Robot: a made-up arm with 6 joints.
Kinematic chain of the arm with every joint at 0, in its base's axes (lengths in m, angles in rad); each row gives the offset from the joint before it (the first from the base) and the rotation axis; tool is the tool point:
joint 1: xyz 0 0 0.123 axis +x
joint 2: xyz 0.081 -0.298 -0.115 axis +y
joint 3: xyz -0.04 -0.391 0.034 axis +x
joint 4: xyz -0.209 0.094 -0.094 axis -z
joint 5: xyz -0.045 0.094 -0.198 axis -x
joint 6: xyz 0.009 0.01 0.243 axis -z
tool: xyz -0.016 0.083 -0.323
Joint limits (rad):
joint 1: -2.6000..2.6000
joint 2: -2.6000..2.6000
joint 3: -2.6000..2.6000
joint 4: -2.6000..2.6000
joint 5: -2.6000..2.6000
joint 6: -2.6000..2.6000
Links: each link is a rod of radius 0.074 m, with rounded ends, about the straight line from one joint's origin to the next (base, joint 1, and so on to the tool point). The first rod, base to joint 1, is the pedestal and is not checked.
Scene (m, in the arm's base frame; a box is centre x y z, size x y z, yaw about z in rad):
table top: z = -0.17
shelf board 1: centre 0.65 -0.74 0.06 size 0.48 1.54 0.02 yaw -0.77
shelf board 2: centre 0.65 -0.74 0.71 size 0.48 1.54 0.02 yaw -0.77
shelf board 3: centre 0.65 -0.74 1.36 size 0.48 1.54 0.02 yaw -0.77
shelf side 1: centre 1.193 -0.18 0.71 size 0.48 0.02 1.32 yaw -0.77
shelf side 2: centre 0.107 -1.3 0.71 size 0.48 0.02 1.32 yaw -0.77
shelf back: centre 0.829 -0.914 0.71 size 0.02 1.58 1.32 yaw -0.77
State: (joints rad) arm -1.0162 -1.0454 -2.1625 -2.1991 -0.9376 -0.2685
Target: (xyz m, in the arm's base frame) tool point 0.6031 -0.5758 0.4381
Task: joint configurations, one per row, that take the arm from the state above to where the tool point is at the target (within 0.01 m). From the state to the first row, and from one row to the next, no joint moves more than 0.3 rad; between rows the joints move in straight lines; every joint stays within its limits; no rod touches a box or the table.
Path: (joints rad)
1: -1.2404 -0.9929 -1.9484 -1.9523 -1.0292 -0.1391
2: -1.4646 -0.9404 -1.7344 -1.7055 -1.1207 -0.0098
3: -1.6888 -0.8879 -1.5203 -1.4588 -1.2123 0.1196
4: -1.9131 -0.8354 -1.3062 -1.2120 -1.3039 0.2490
5: -1.8097 -1.0929 -1.0140 -1.0522 -1.2586 0.2721
6: -1.7064 -1.3504 -0.7217 -0.8924 -1.2134 0.2952
7: -1.6031 -1.6079 -0.4294 -0.7326 -1.1682 0.3184
8: -1.4997 -1.8654 -0.1371 -0.5729 -1.1230 0.3415
9: -1.3964 -2.1228 0.1552 -0.4131 -1.0778 0.3646
10: -1.1270 -2.2288 -0.1212 -0.6639 -0.9492 0.2693
11: -0.8576 -2.3347 -0.3975 -0.9148 -0.8206 0.1740

